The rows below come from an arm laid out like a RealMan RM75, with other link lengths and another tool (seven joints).
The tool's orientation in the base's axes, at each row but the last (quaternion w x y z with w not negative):
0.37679, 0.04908, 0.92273, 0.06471
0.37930, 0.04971, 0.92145, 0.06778
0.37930, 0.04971, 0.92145, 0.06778
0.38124, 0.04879, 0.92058, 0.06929
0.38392, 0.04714, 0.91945, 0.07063
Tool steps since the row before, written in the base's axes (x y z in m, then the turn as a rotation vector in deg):
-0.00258, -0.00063, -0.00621, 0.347, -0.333, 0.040
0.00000, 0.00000, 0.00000, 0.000, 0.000, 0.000
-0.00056, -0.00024, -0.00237, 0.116, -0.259, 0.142
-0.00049, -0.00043, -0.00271, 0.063, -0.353, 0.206
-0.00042, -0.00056, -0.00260, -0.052, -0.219, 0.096
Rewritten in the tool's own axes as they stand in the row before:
0.00603, -0.00170, 0.00253, -0.321, -0.308, 0.188
0.00000, 0.00000, 0.00000, 0.000, 0.000, 0.000
0.00200, -0.00064, 0.00125, -0.217, -0.228, -0.041
0.00217, -0.00089, 0.00151, -0.238, -0.312, -0.131
0.00203, -0.00100, 0.00146, -0.062, -0.202, -0.124

